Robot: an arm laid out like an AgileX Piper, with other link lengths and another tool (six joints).
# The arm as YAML. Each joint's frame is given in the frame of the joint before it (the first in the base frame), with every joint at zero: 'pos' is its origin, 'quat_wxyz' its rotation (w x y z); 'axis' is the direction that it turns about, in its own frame. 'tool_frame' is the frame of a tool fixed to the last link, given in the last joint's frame.
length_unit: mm
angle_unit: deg
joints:
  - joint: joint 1
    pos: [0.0, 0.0, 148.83]
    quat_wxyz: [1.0, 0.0, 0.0, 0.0]
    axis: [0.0, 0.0, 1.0]
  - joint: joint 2
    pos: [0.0, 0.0, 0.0]
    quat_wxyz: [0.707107, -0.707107, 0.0, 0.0]
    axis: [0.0, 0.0, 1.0]
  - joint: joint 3
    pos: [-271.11, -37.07, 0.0]
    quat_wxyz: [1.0, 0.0, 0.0, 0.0]
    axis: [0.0, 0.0, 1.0]
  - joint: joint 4
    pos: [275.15, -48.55, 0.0]
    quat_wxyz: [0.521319, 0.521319, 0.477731, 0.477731]
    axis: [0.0, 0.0, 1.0]
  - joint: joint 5
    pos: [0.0, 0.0, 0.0]
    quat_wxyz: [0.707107, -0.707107, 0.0, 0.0]
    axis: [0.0, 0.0, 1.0]
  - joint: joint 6
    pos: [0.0, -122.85, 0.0]
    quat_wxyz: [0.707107, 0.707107, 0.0, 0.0]
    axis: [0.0, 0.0, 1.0]
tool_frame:
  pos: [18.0, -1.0, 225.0]
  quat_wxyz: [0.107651, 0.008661, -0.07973, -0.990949]
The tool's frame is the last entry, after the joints.
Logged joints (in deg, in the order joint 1, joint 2, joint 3, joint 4, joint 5, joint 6), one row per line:
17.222, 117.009, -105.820, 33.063, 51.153, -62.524
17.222, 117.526, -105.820, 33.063, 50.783, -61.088
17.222, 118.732, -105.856, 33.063, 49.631, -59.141
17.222, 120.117, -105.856, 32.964, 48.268, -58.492
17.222, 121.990, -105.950, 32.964, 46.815, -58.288
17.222, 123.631, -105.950, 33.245, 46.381, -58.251
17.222, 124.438, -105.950, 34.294, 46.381, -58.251
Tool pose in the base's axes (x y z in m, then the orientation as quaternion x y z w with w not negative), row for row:
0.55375, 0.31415, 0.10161, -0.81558, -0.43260, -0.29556, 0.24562
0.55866, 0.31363, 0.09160, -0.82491, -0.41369, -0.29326, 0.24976
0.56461, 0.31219, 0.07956, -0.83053, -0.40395, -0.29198, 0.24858
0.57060, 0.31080, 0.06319, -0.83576, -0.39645, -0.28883, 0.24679
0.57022, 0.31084, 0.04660, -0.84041, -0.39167, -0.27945, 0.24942
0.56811, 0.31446, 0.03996, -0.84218, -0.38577, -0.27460, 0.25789
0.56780, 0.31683, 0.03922, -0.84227, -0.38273, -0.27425, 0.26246
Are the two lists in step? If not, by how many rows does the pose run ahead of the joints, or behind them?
The pose runs 1 row ahead of the joints: the pose in row i belongs to the joints in row i + 1.
